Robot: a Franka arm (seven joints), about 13 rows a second.
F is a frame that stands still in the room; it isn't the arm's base.
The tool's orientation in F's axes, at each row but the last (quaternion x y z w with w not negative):
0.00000, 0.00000, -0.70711, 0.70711
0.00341, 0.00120, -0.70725, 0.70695
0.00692, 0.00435, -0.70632, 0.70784
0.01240, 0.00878, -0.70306, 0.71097
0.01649, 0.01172, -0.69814, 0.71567
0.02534, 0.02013, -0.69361, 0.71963
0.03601, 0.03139, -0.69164, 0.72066
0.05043, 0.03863, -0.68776, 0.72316
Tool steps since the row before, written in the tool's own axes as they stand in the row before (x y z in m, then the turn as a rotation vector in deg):
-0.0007, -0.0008, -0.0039, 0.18, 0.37, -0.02
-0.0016, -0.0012, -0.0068, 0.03, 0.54, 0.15
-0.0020, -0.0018, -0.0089, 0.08, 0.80, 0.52
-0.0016, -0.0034, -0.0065, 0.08, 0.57, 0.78
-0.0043, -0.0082, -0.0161, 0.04, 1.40, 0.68
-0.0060, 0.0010, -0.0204, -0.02, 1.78, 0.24
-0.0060, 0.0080, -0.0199, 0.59, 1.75, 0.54
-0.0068, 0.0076, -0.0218, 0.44, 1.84, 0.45
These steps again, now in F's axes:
-0.0008, 0.0007, -0.0039, 0.37, -0.18, -0.02
-0.0012, 0.0016, -0.0068, 0.54, -0.03, 0.15
-0.0018, 0.0021, -0.0089, 0.80, -0.09, 0.52
-0.0034, 0.0018, -0.0065, 0.57, -0.10, 0.78
-0.0082, 0.0047, -0.0160, 1.40, -0.03, 0.69
0.0009, 0.0073, -0.0200, 1.78, 0.07, 0.26
0.0078, 0.0082, -0.0192, 1.77, -0.57, 0.50
0.0075, 0.0099, -0.0206, 1.85, -0.40, 0.43

